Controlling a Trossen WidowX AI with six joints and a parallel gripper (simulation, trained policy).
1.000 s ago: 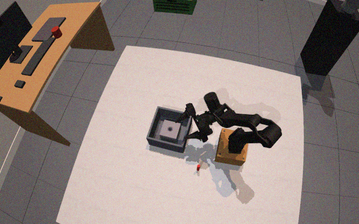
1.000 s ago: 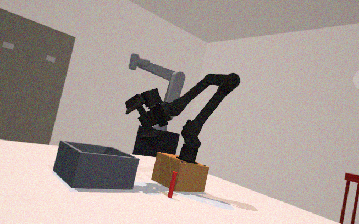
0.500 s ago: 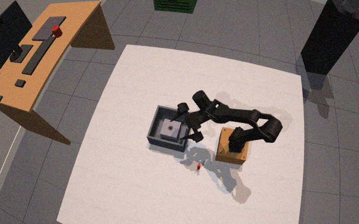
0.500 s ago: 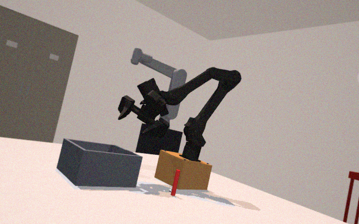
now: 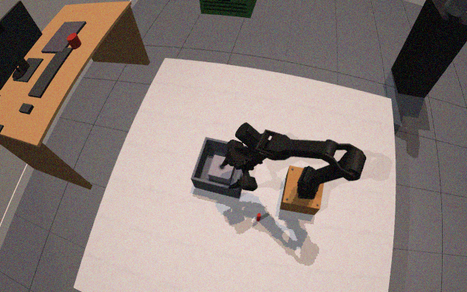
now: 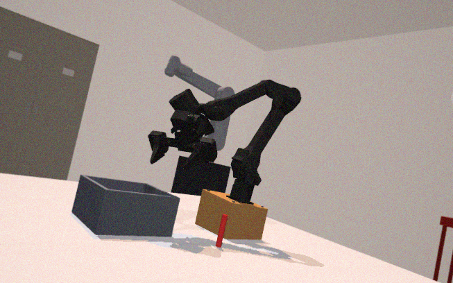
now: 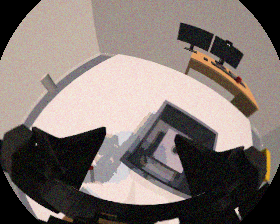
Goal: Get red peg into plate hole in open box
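The red peg lies 130 mm behind my gripper tip, 100 mm to the left of it and 130 mm below it. The rest, counted from my gripper tip: dark grey box 30 mm ahead, 90 mm to the right, 140 mm below; then light grey plate 30 mm ahead, 90 mm to the right, 130 mm below.
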